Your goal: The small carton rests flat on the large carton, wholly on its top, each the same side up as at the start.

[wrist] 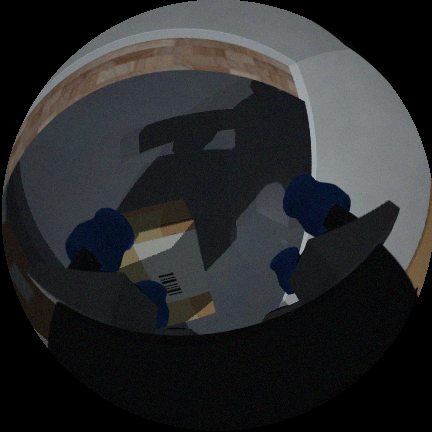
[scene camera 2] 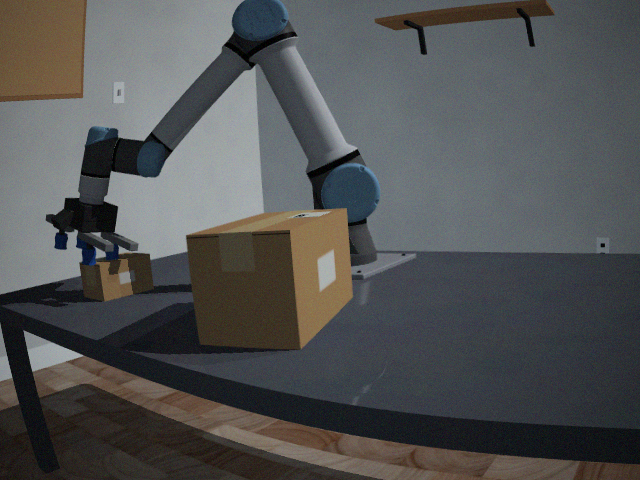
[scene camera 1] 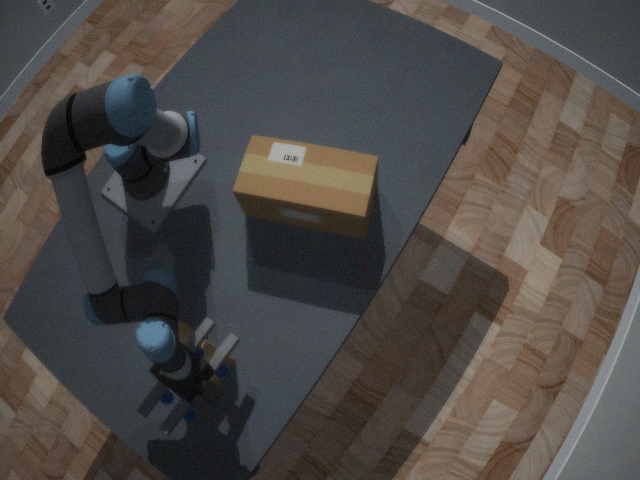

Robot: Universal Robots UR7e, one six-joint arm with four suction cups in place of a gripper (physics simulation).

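The small carton stands on the dark table, a barcode label on its top, partly hidden by my gripper in scene camera 1. The large carton stands apart from it, with tape and a white label on its top. My gripper is open, with its blue cups facing down. Two cups are over the small carton's top, touching or very close to it; I cannot tell which. The other two are off to its side, over the table.
The dark table has an edge near the small carton's side. The arm's base plate is beside the large carton. A wall shelf hangs high at the back.
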